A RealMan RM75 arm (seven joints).
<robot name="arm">
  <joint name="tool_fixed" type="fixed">
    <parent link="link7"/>
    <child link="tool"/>
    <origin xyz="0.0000 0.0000 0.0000" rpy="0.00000 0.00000 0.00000"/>
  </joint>
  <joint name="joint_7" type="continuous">
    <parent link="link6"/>
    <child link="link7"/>
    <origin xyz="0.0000 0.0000 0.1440" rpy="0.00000 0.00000 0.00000"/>
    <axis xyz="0 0 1"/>
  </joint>
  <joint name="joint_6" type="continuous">
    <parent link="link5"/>
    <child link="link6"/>
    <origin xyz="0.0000 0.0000 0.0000" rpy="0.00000 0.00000 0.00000"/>
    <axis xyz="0 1 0"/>
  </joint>
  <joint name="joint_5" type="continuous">
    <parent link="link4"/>
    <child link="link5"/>
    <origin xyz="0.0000 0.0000 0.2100" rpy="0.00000 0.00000 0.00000"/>
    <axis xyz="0 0 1"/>
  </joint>
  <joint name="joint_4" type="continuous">
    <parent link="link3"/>
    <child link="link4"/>
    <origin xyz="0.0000 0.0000 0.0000" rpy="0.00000 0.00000 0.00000"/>
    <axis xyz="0 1 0"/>
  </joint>
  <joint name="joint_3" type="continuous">
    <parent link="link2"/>
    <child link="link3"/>
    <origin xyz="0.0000 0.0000 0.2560" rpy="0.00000 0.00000 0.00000"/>
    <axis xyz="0 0 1"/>
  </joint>
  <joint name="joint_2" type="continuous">
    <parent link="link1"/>
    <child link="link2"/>
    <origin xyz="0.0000 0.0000 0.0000" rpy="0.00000 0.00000 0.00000"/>
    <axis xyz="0 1 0"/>
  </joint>
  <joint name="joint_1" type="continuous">
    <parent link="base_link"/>
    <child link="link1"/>
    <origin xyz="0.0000 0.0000 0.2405" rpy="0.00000 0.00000 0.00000"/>
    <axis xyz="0 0 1"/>
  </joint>
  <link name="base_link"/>
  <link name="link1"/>
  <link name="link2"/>
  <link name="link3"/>
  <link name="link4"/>
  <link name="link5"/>
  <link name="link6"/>
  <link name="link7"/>
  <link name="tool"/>
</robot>
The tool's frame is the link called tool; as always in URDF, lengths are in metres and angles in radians. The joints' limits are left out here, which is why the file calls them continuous.
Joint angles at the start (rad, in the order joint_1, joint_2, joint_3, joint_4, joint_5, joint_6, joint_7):
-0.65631, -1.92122, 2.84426, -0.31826, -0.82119, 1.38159, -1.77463
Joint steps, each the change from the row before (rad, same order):
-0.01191, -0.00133, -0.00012, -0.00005, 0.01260, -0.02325, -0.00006
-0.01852, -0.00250, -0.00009, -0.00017, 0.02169, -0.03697, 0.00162
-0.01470, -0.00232, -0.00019, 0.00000, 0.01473, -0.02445, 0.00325
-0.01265, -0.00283, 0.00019, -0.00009, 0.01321, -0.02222, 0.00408
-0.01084, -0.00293, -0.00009, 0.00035, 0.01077, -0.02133, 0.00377
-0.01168, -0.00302, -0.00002, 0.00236, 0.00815, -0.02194, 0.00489
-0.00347, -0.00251, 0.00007, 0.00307, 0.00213, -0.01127, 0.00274
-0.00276, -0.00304, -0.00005, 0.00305, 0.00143, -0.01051, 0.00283
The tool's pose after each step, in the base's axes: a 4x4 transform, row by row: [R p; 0 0 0 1], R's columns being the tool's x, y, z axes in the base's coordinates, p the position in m. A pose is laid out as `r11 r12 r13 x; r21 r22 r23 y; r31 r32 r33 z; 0 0 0 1`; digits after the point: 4 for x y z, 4 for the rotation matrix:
0.0271 0.9495 0.3127 -0.3195; 0.4799 -0.2867 0.8291 0.3826; 0.8769 0.1276 -0.4634 0.0758; 0 0 0 1
0.0446 0.9560 0.2898 -0.3177; 0.4896 -0.2738 0.8278 0.3890; 0.8708 0.1050 -0.4803 0.0723; 0 0 0 1
0.0595 0.9591 0.2767 -0.3154; 0.4956 -0.2690 0.8258 0.3938; 0.8665 0.0880 -0.4913 0.0697; 0 0 0 1
0.0738 0.9616 0.2643 -0.3135; 0.5010 -0.2649 0.8239 0.3978; 0.8623 0.0716 -0.5013 0.0670; 0 0 0 1
0.0854 0.9639 0.2520 -0.3119; 0.5050 -0.2600 0.8230 0.4013; 0.8589 0.0570 -0.5090 0.0645; 0 0 0 1
0.0962 0.9655 0.2418 -0.3098; 0.5076 -0.2566 0.8225 0.4051; 0.8562 0.0436 -0.5148 0.0618; 0 0 0 1
0.0982 0.9667 0.2365 -0.3092; 0.5092 -0.2529 0.8226 0.4063; 0.8550 0.0397 -0.5171 0.0598; 0 0 0 1
0.0991 0.9677 0.2316 -0.3087; 0.5107 -0.2493 0.8228 0.4071; 0.8540 0.0368 -0.5190 0.0575; 0 0 0 1

